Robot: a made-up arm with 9 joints. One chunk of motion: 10 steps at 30 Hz.
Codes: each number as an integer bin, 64 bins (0 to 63) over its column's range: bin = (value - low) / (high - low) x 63, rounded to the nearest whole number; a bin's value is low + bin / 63 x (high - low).
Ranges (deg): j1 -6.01..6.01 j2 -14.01..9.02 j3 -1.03..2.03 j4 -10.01..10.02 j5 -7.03..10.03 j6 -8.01..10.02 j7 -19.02..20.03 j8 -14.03..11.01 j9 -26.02..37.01
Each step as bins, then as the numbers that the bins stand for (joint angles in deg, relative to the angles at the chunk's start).
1 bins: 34 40 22 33 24 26 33 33 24
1 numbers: 0.48 0.61 0.04 0.48 -0.53 -0.57 1.43 -0.91 -2.01
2 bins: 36 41 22 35 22 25 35 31 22
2 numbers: 0.86 0.98 0.04 1.12 -1.07 -0.86 2.67 -1.71 -4.01
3 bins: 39 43 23 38 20 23 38 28 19
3 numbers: 1.43 1.71 0.09 2.07 -1.61 -1.43 4.53 -2.90 -7.01
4 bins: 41 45 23 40 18 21 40 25 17
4 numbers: 1.81 2.44 0.09 2.71 -2.16 -2.00 5.77 -4.09 -9.01
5 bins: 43 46 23 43 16 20 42 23 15
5 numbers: 2.19 2.81 0.09 3.66 -2.70 -2.29 7.01 -4.89 -11.01
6 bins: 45 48 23 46 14 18 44 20 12
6 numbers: 2.58 3.54 0.09 4.62 -3.24 -2.86 8.25 -6.08 -14.01
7 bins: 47 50 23 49 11 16 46 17 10
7 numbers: 2.96 4.27 0.09 5.57 -4.05 -3.43 9.49 -7.27 -16.02
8 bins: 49 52 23 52 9 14 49 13 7
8 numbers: 3.34 5.00 0.09 6.52 -4.59 -4.00 11.35 -8.86 -19.02
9 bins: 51 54 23 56 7 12 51 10 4
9 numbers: 3.72 5.73 0.09 7.79 -5.13 -4.58 12.59 -10.06 -22.02
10 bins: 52 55 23 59 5 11 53 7 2
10 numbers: 3.91 6.10 0.09 8.75 -5.68 -4.86 13.83 -11.25 -24.02
